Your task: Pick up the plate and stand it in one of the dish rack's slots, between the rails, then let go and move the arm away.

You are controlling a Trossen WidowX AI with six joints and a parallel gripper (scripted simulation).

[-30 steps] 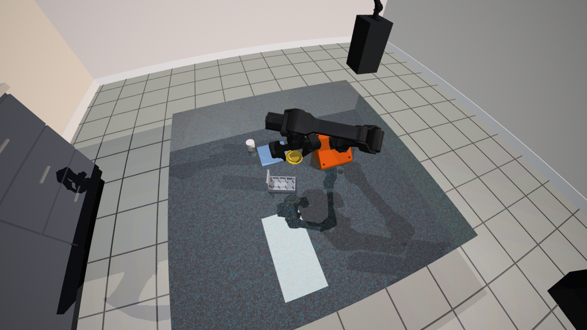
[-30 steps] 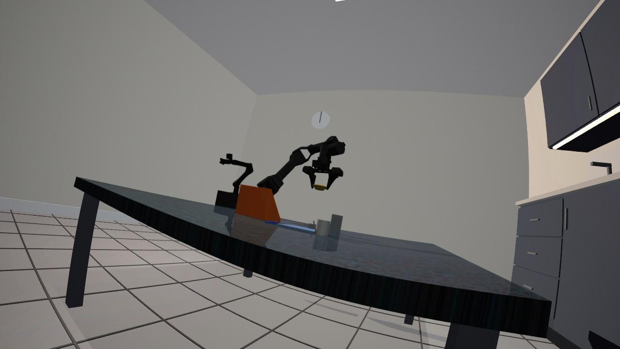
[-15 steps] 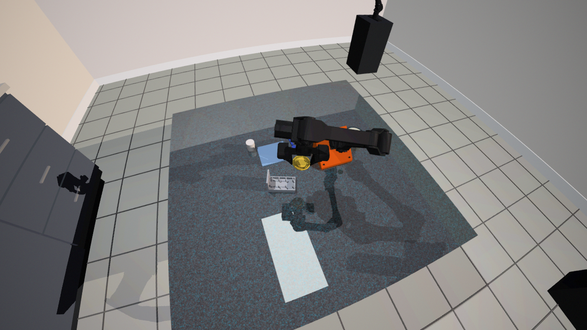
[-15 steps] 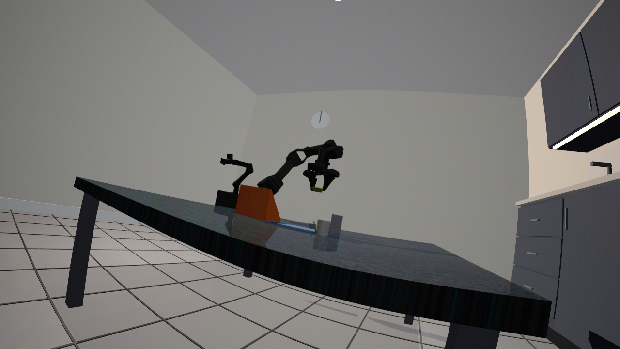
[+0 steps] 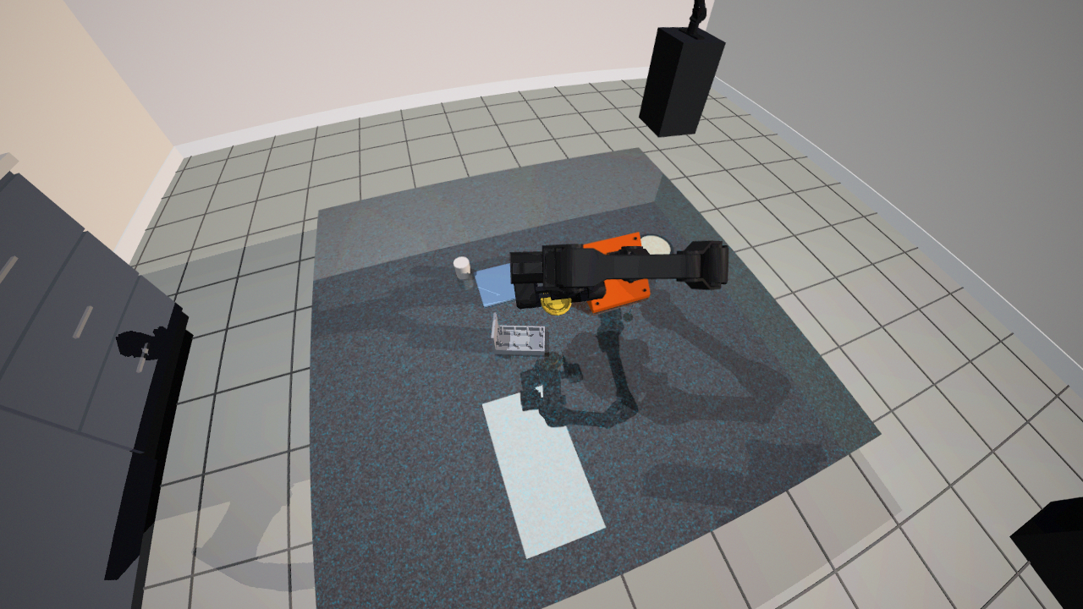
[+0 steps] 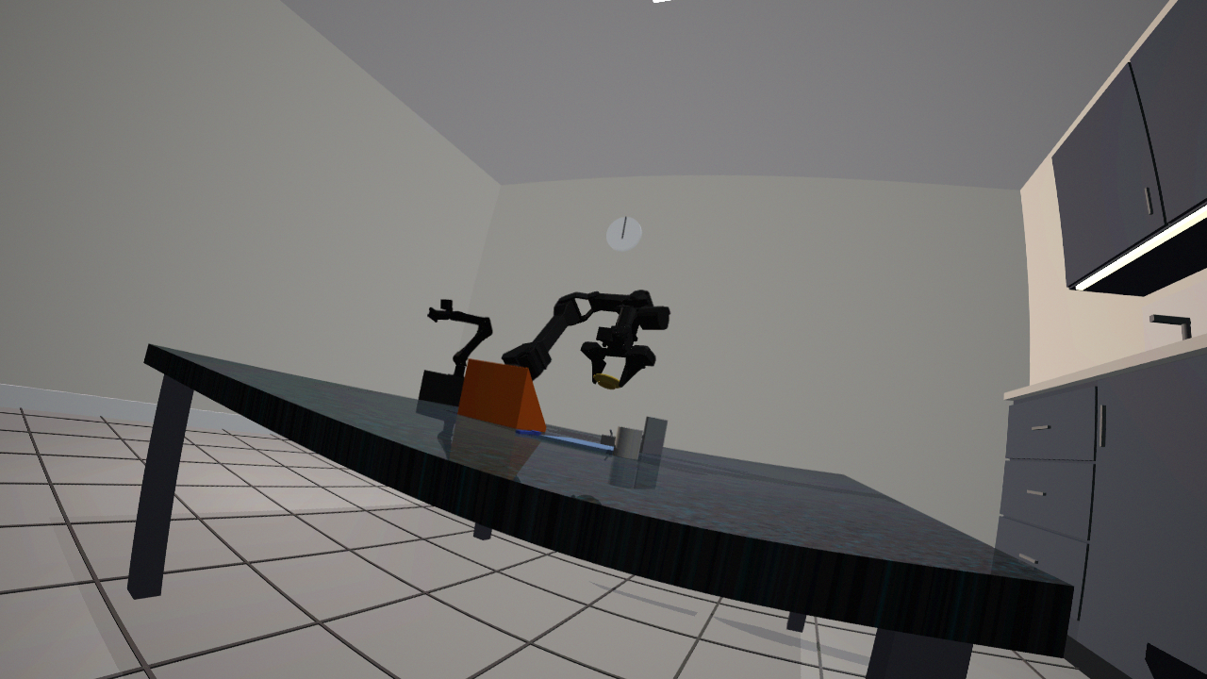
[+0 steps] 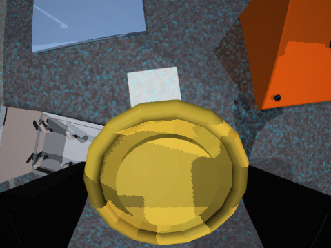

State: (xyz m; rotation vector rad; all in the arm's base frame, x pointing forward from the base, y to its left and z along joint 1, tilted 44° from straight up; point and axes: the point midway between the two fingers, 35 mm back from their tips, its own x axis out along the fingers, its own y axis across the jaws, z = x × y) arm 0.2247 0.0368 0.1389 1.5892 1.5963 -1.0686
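Right now my gripper tip is 120 mm above the grey dish rack and 90 mm short of it. Round my gripper tip: yellow plate: 10 mm above; then blue spoon: 230 mm to the right, 140 mm below, 30 mm behind; then blue mat: 200 mm to the right, 140 mm below, 80 mm ahead.
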